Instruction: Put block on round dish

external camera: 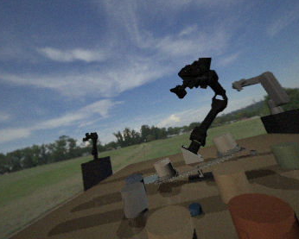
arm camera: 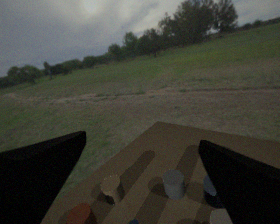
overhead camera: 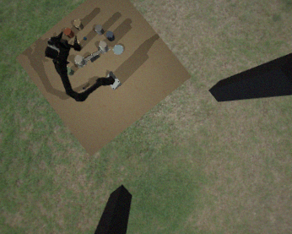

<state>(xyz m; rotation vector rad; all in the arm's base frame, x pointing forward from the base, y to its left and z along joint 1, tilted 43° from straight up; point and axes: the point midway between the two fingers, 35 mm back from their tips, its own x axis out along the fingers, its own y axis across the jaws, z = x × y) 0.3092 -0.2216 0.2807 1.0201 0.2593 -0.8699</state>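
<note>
The grey block is 35 cm below my gripper tip, 15 cm to the right of it and 4 cm behind it. From my gripper tip the other things lie so: grey cylinder 35 cm below, 24 cm to the right, 14 cm ahead; small blue disc 39 cm below, 18 cm ahead, 6 cm to the right; green cylinder 35 cm below, 28 cm to the left, 1 cm behind.
</note>
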